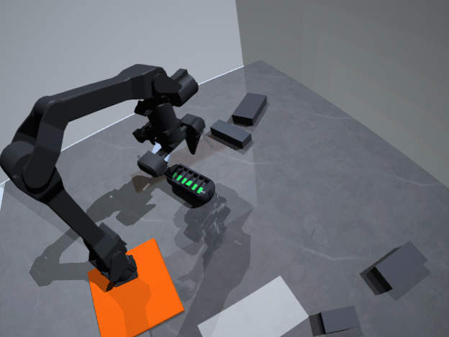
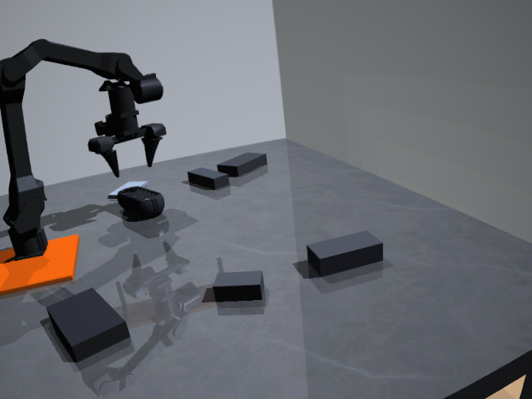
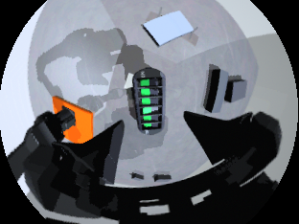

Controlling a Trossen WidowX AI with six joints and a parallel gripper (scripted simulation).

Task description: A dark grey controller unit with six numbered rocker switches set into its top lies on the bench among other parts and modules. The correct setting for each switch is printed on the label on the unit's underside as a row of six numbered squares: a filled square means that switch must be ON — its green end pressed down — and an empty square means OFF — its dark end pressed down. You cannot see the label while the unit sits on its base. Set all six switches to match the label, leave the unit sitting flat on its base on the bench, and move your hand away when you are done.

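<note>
My gripper tip is now 40 mm past the pale plate, 200 mm to the right of it and 100 mm above it.
</note>
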